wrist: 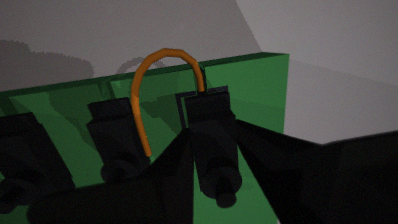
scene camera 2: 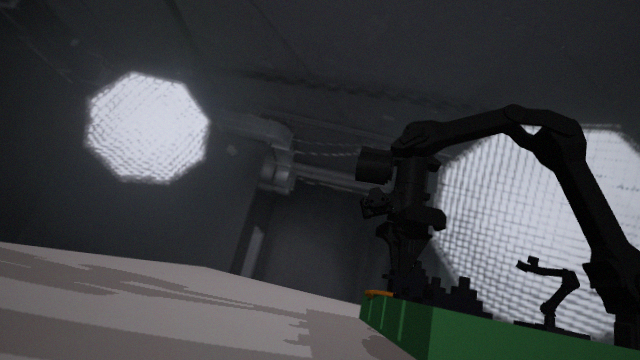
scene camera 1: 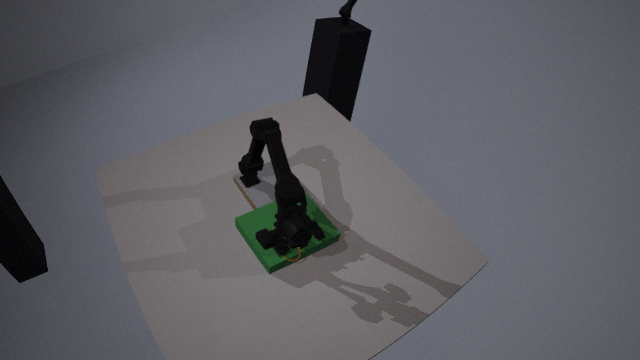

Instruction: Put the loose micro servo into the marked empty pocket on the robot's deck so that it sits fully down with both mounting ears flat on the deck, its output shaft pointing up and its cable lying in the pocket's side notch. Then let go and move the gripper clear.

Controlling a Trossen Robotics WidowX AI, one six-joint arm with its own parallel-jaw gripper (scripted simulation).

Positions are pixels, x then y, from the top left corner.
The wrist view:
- gripper: 211, 130
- black micro servo: 212, 125
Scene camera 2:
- gripper: 398, 276
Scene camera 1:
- gripper: 282, 245
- green deck: 249, 224
